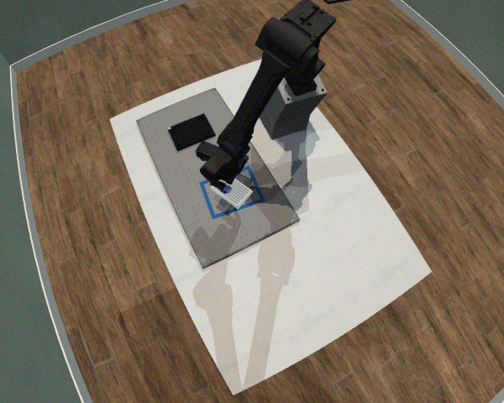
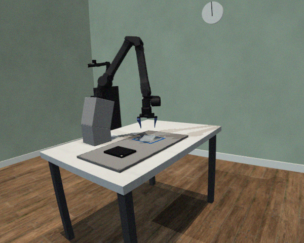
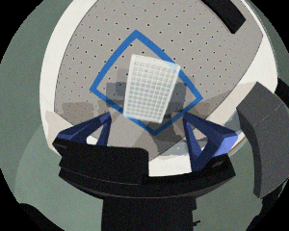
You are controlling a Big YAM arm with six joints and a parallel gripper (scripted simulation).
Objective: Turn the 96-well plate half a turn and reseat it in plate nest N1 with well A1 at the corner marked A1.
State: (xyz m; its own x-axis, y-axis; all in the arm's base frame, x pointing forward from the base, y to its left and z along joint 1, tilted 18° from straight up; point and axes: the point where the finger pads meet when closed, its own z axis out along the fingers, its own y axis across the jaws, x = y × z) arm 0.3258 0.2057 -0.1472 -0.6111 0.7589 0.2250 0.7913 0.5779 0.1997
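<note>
The white 96-well plate lies 80 mm below my hand. From my hand the other things lie so: white A1 mark: 110 mm ahead, 360 mm to the right, 80 mm below; then black plate nest N1: 30 mm ahead, 310 mm to the right, 80 mm below.
</note>
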